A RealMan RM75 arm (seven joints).
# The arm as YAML. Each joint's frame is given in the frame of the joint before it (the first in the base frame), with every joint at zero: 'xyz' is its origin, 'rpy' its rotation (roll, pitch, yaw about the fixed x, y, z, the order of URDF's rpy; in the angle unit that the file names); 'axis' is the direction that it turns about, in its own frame. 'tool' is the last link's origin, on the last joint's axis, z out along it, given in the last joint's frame.
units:
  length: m
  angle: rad
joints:
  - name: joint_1
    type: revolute
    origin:
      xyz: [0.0, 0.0, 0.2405]
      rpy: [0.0, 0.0, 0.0]
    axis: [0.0, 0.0, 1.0]
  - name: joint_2
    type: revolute
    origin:
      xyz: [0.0, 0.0, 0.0]
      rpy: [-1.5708, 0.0, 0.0]
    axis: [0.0, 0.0, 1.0]
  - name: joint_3
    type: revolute
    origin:
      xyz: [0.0, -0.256, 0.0]
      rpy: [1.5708, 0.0, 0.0]
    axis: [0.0, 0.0, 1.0]
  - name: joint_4
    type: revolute
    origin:
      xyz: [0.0, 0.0, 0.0]
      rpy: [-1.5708, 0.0, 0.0]
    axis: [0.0, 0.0, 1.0]
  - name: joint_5
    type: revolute
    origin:
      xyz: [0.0, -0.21, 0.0]
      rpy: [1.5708, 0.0, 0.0]
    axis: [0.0, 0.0, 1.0]
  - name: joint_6
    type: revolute
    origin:
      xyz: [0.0, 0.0, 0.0]
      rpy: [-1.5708, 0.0, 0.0]
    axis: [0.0, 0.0, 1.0]
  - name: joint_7
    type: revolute
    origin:
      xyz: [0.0, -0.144, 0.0]
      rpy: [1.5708, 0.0, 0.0]
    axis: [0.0, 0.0, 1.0]
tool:
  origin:
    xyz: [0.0, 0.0, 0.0]
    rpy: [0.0, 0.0, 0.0]
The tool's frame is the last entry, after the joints.
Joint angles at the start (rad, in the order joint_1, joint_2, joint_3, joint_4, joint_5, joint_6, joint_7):
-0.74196, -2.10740, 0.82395, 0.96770, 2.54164, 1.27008, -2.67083
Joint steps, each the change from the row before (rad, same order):
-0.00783, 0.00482, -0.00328, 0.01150, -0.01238, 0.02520, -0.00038
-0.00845, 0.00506, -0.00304, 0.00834, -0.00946, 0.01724, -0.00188
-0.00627, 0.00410, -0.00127, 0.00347, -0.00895, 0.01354, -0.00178
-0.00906, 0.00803, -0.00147, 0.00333, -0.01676, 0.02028, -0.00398
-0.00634, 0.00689, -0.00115, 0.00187, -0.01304, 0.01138, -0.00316
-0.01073, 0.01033, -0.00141, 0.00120, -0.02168, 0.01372, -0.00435
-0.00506, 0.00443, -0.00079, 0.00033, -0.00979, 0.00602, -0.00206
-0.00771, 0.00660, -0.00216, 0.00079, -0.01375, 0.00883, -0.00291
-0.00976, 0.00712, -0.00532, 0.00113, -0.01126, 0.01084, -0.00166
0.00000, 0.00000, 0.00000, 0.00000, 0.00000, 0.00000, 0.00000
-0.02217, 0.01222, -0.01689, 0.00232, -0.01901, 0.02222, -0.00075
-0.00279, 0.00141, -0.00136, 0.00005, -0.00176, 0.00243, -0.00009
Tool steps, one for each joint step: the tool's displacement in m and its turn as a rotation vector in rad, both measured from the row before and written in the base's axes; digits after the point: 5 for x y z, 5 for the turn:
0.00601, 0.00073, 0.00316, -0.00892, -0.01211, -0.01324
0.00528, 0.00141, 0.00314, -0.00382, -0.00884, -0.01109
0.00384, 0.00070, 0.00172, -0.00575, -0.00842, -0.00719
0.00558, 0.00106, 0.00295, -0.00857, -0.01507, -0.00937
0.00381, 0.00121, 0.00273, -0.00256, -0.01075, -0.00658
0.00634, 0.00227, 0.00395, -0.00196, -0.01765, -0.01161
0.00296, 0.00100, 0.00168, -0.00103, -0.00826, -0.00531
0.00437, 0.00153, 0.00274, -0.00078, -0.01191, -0.00790
0.00470, 0.00175, 0.00340, -0.00061, -0.01068, -0.00935
0.00000, 0.00000, 0.00000, 0.00000, 0.00000, 0.00000
0.00999, 0.00356, 0.00687, 0.00001, -0.02226, -0.02063
0.00121, 0.00041, 0.00067, -0.00042, -0.00180, -0.00267

